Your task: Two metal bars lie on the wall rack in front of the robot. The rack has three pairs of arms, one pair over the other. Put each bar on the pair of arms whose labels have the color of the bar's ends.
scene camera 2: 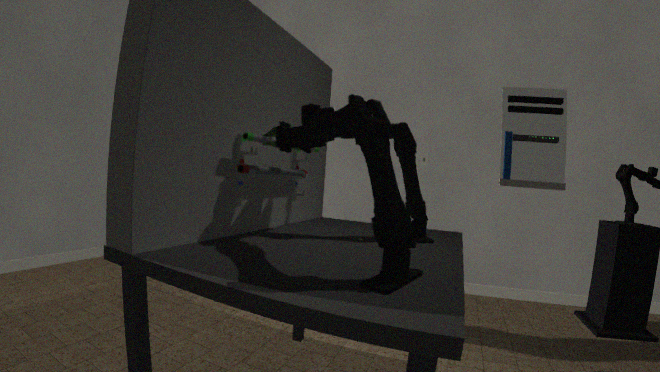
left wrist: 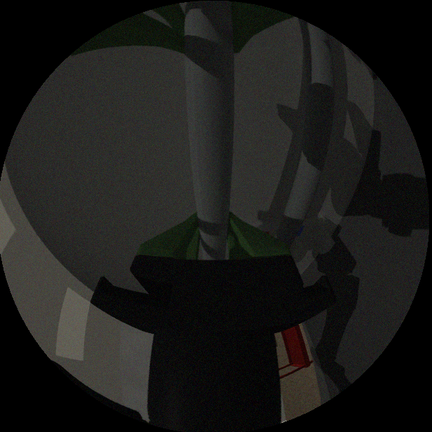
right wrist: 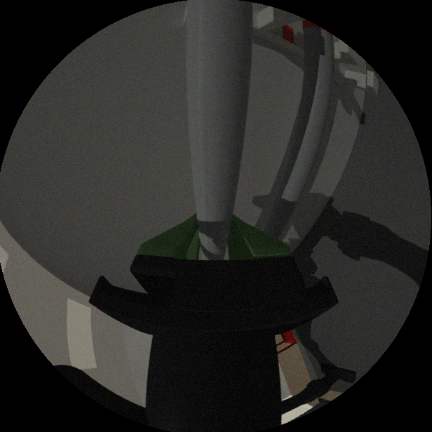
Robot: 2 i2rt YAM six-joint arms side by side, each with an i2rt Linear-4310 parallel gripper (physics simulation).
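Places are measured from the left arm's base along level axes (x right, y ahead, z up), in centimetres.
Pixels of known places: left gripper, between the fingertips: (scene camera 2: 262, 140); left arm's base, origin of its link: (scene camera 2: 394, 280); right arm's base, origin of its link: (scene camera 2: 417, 238).
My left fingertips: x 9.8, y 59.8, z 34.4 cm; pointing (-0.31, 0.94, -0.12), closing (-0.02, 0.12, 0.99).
Observation:
For each thing: its top centre in the pictures, then the offset to it from my left fingertips. "*": a spot on its surface instead. Level surfaces: height alone.
- green-ended bar, centre of its top: (scene camera 2: 287, 139) dx +13.8, dy +1.3, dz +2.0 cm
- red-ended bar, centre of its top: (scene camera 2: 277, 167) dx +13.2, dy +4.6, dz -9.2 cm
- red label, a spot on its surface: (scene camera 2: 241, 164) * dx -10.0, dy -1.8, dz -9.4 cm
- table, height of its surface: dz -34.4 cm
The green-ended bar (scene camera 2: 260, 139) (left wrist: 210, 125) (right wrist: 217, 110) is held level, close in front of the rack at about the height of its top arms. My left gripper (scene camera 2: 271, 138) (left wrist: 212, 216) and my right gripper (right wrist: 213, 217) are both shut on this bar; the right one's green fingers also show at the top of the left wrist view. Whether the bar touches the top arms (scene camera 2: 253, 150) cannot be told. The red-ended bar (scene camera 2: 275, 171) (left wrist: 302, 195) (right wrist: 312, 135) lies lower, on the middle arms beside the red label (scene camera 2: 241, 162) (right wrist: 288, 33). Blue labels (scene camera 2: 240, 183) (left wrist: 300, 230) sit below it. Green labels are hidden.
The grey wall panel (scene camera 2: 210, 90) stands behind the rack at the back of the table (scene camera 2: 320, 300). Arm shadows fall on the panel and the table. Another dark arm on a pedestal (scene camera 2: 622, 280) and a wall cabinet (scene camera 2: 535, 165) stand farther right.

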